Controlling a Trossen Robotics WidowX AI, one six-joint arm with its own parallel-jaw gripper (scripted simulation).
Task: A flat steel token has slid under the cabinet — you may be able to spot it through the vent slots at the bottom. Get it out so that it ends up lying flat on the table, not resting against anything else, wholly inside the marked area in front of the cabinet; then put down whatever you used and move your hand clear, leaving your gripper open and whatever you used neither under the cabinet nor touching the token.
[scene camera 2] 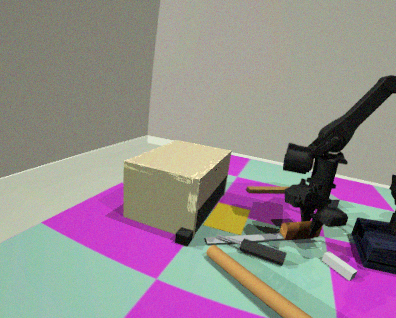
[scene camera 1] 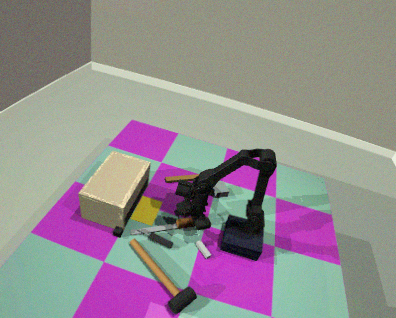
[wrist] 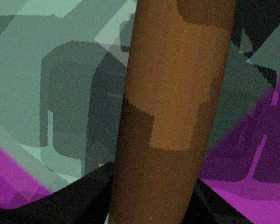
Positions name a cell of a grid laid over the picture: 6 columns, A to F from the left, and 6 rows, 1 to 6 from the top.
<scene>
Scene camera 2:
my gripper: E5
wooden-handled tool: E5
beige cabinet: C4
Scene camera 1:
beige cabinet: B4
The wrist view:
my gripper: D5
wooden-handled tool: D2
</scene>
